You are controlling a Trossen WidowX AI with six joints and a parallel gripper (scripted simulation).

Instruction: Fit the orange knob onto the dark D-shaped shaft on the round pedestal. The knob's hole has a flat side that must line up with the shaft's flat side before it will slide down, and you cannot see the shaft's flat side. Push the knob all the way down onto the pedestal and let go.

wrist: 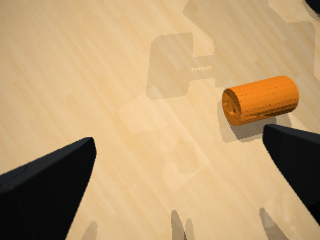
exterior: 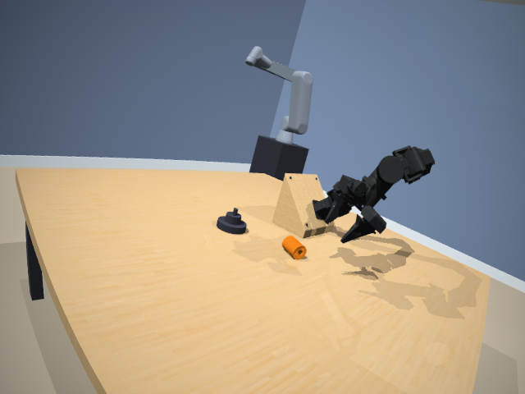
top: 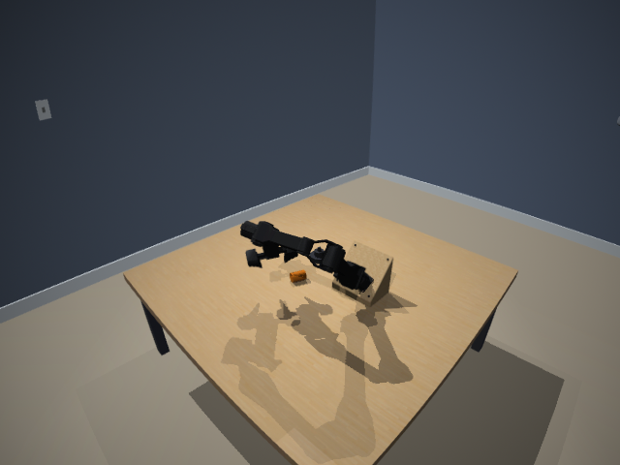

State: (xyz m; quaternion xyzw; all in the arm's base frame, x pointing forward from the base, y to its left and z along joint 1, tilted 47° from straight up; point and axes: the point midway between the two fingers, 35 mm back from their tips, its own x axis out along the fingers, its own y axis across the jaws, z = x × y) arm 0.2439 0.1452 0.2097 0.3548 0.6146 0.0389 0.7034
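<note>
Right now my gripper tip is 10 mm past the orange knob, 110 mm to the left of it and 90 mm above it. From my gripper tip the other things lie so: dark round pedestal 70 mm ahead, 280 mm to the right, 80 mm below.
</note>
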